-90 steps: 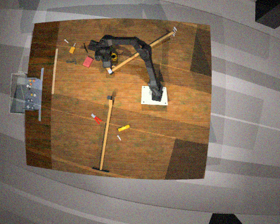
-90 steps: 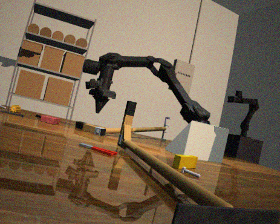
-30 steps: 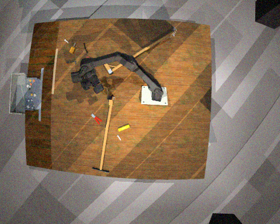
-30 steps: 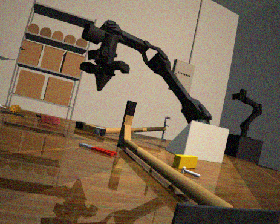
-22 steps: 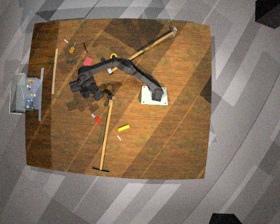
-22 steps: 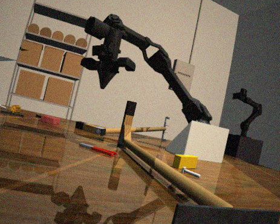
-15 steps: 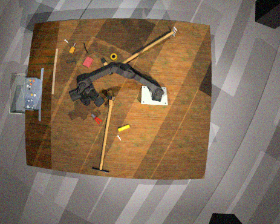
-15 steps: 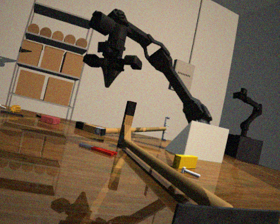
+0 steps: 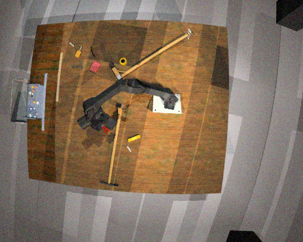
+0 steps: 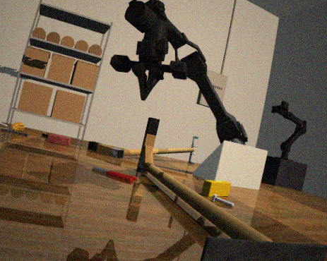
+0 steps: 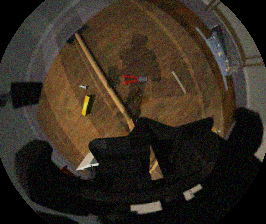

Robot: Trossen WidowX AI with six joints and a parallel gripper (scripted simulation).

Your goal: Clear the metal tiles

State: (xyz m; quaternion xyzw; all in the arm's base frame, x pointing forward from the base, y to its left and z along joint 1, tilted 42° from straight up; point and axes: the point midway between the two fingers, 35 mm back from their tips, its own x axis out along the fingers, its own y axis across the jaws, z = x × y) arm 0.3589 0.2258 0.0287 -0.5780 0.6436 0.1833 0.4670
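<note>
The long scraper lies 19 cm to the left of my gripper tip, 11 cm below it and 6 cm behind it. Round my gripper tip: red block (33 cm to the right, 20 cm ahead, 17 cm below); yellow block (18 cm behind, 15 cm below, 11 cm to the left); red-handled tool (17 cm below, 8 cm to the left, 5 cm ahead).
</note>
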